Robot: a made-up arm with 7 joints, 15 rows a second.
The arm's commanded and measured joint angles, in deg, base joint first. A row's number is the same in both.
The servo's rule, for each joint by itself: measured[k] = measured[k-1] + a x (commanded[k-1-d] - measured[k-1]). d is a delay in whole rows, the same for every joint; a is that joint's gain. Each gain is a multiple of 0.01, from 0.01 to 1. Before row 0 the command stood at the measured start. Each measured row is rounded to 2 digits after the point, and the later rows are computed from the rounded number. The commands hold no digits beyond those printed.
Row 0, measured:
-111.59 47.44 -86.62 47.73 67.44 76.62 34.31
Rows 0 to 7, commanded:
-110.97 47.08 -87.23 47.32 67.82 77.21 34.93
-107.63 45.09 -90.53 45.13 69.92 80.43 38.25
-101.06 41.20 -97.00 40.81 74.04 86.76 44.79
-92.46 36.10 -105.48 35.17 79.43 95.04 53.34
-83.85 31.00 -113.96 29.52 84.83 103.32 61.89
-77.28 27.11 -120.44 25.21 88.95 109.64 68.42
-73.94 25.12 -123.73 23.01 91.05 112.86 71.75
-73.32 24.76 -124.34 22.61 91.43 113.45 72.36
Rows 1 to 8, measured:
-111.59 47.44 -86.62 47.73 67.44 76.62 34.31
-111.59 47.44 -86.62 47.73 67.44 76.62 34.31
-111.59 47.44 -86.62 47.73 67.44 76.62 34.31
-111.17 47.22 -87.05 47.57 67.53 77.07 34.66
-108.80 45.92 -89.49 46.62 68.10 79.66 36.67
-103.61 43.04 -94.75 44.35 69.53 85.13 41.22
-96.14 38.81 -102.26 40.77 71.91 92.76 48.01
-87.91 34.05 -110.45 36.38 75.01 100.89 55.78
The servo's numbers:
d 3
a 0.67 0.61 0.70 0.39 0.24 0.77 0.56

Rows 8 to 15, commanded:
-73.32 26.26 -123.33 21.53 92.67 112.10 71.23
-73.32 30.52 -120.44 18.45 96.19 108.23 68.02
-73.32 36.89 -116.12 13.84 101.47 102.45 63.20
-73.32 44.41 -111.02 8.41 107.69 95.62 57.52
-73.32 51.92 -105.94 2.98 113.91 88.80 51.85
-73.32 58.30 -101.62 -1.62 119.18 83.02 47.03
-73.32 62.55 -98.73 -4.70 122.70 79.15 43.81
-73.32 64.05 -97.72 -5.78 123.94 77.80 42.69
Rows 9 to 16, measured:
-80.79 29.82 -117.44 32.02 78.36 107.63 62.86
-76.20 26.95 -121.84 28.51 81.41 111.66 67.84
-74.27 25.61 -123.59 26.21 83.81 113.04 70.37
-73.63 26.01 -123.41 24.38 85.94 112.32 70.85
-73.42 28.76 -121.33 22.07 88.40 109.17 69.27
-73.35 33.72 -117.68 18.86 91.54 104.00 65.87
-73.33 40.24 -113.02 14.78 95.42 97.55 61.19
-73.32 47.36 -108.06 10.18 99.86 90.81 55.96

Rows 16 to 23, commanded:
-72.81 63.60 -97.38 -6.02 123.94 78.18 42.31
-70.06 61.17 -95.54 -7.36 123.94 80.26 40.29
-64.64 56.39 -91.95 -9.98 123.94 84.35 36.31
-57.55 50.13 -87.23 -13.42 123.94 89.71 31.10
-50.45 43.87 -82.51 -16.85 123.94 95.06 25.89
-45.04 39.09 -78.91 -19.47 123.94 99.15 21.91
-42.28 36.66 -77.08 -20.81 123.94 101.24 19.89
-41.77 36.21 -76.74 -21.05 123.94 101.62 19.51
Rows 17 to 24, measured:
-73.32 54.03 -103.55 5.58 104.50 84.81 50.96
-73.32 59.23 -100.18 1.57 108.87 80.45 46.96
-73.32 62.17 -98.46 -1.30 112.49 78.41 44.57
-72.98 63.04 -97.70 -3.14 115.24 78.23 43.30
-71.02 61.90 -96.19 -4.79 117.33 79.79 41.61
-66.75 58.54 -93.22 -6.81 118.92 83.30 38.64
-60.59 53.41 -89.03 -9.39 120.12 88.24 34.42
-53.80 47.59 -84.47 -12.30 121.04 93.49 29.64

